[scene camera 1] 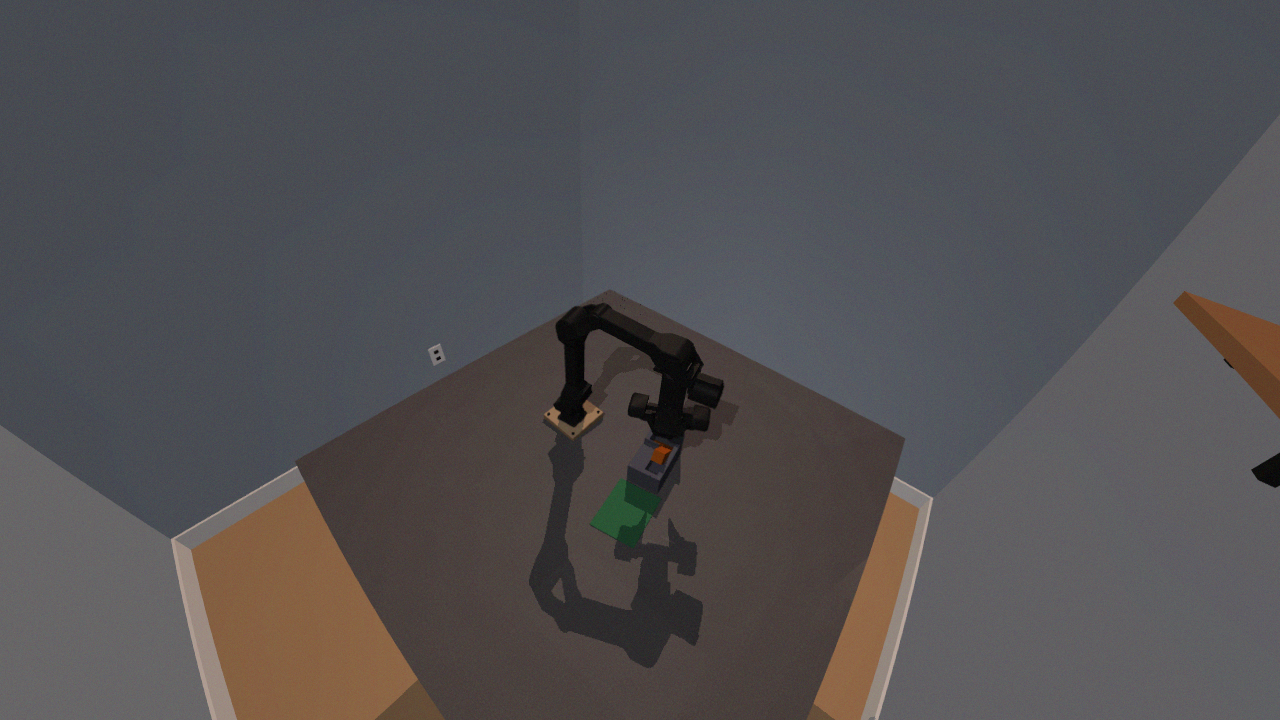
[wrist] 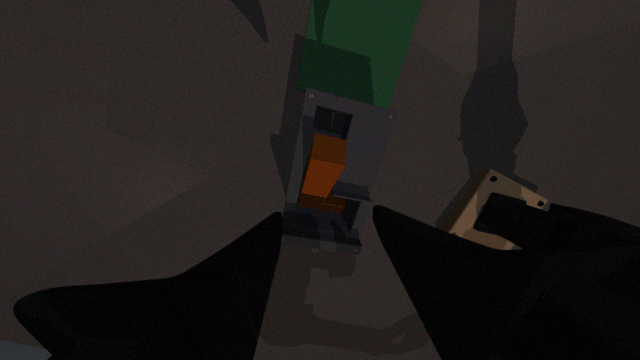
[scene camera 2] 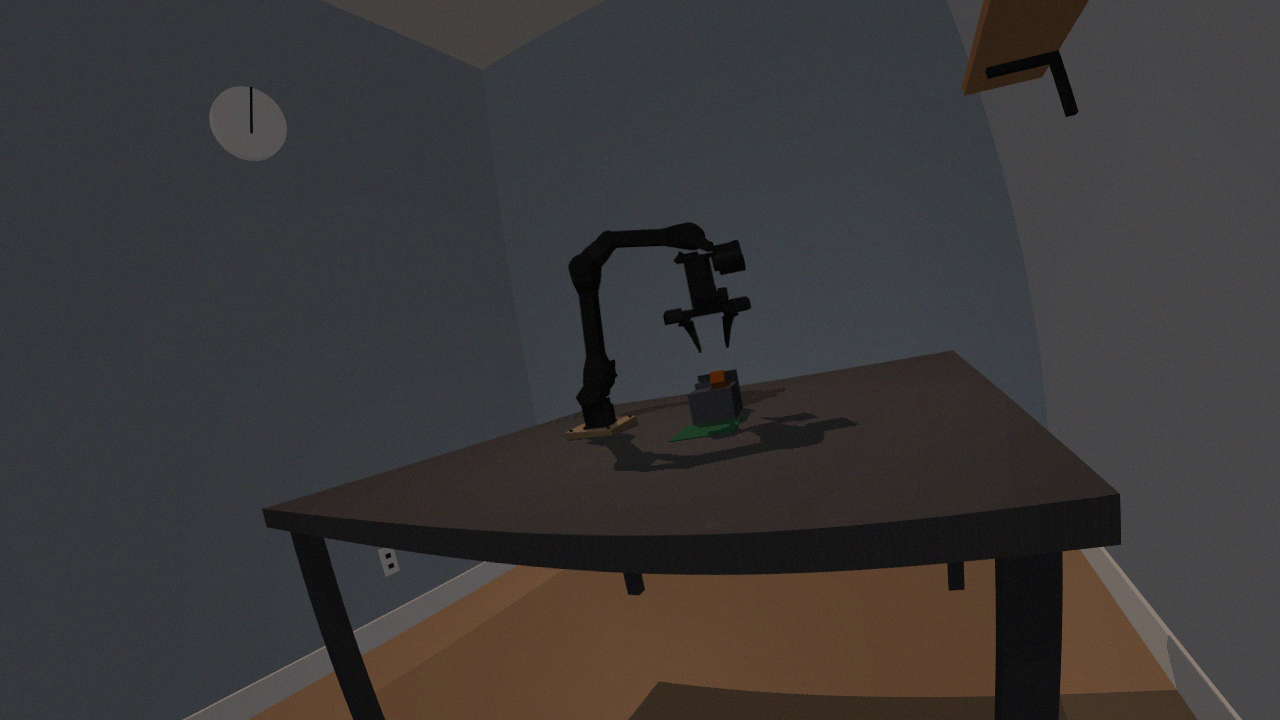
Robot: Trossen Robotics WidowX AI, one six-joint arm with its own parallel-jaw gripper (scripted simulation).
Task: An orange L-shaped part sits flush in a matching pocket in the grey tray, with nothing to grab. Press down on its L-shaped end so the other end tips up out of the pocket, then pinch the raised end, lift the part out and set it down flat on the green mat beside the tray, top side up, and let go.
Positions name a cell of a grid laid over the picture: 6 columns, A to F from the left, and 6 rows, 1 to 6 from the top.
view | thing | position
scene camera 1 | my gripper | D4
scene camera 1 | green mat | C5
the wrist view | my gripper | D4
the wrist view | orange L-shaped part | D3
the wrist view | green mat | D1
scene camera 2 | my gripper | D3
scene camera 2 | green mat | D4
